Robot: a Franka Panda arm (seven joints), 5 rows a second.
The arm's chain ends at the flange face. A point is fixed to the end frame.
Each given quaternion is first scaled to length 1.
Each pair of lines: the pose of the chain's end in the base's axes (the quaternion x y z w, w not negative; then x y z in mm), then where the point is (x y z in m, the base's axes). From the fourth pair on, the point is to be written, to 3 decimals.
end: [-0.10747 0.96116 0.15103 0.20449 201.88 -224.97 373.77]
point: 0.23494 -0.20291 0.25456
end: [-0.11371 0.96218 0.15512 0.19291 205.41 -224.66 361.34]
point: 0.23550 -0.20177 0.24150
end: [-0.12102 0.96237 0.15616 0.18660 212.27 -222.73 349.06]
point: 0.24076 -0.19963 0.22887
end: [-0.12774 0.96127 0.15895 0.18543 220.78 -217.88 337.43]
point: 0.249 -0.194 0.217
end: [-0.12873 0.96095 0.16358 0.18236 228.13 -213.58 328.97]
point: 0.255 -0.189 0.209
